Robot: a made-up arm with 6 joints.
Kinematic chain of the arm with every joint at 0, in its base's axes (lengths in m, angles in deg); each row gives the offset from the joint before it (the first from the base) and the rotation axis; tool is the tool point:
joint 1: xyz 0 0 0.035 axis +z
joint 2: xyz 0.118 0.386 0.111 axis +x
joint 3: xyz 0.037 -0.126 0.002 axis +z
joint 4: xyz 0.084 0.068 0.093 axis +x
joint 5: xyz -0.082 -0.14 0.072 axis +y
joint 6: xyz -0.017 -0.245 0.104 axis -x
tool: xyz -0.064 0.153 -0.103
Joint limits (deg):
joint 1: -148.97..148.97
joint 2: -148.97..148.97
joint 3: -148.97..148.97
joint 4: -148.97..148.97
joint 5: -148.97..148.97
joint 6: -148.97..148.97
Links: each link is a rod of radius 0.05 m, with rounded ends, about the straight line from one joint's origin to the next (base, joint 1, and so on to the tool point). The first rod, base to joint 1, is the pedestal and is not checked.
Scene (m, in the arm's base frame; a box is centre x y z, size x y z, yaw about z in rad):
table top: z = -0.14
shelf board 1: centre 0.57 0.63 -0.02 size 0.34 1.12 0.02 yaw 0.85
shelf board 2: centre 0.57 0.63 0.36 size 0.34 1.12 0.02 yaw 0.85
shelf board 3: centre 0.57 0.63 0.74 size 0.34 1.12 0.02 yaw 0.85
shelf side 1: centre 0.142 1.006 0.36 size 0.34 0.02 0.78 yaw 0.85
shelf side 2: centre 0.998 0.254 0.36 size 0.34 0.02 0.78 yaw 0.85
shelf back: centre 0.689 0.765 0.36 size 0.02 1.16 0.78 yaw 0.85
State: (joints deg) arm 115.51 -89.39 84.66 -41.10 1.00 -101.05
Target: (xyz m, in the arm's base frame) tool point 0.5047 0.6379 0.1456
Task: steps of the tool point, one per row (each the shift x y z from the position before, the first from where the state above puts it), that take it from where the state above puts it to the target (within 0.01 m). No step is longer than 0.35 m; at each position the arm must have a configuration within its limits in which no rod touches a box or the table.
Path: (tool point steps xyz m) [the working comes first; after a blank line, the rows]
Joints at the target: 9.55 -95.78 105.47 37.24 12.77 -123.39
Straight joint move there: touches shelf side 1.

1: -0.0740 0.2926 -0.0205
2: 0.0386 0.3017 -0.0343
3: 0.1472 0.2623 -0.0435
4: 0.2307 0.1812 -0.0456
5: 0.2720 0.0731 -0.0400
6: 0.2634 -0.0396 -0.0270
7: 0.2080 -0.1337 -0.0070
8: 0.1196 -0.1894 0.0172
9: 0.0666 0.0800 -0.0212
10: 0.0641 0.0739 0.0002
11: 0.0607 0.0640 0.0210

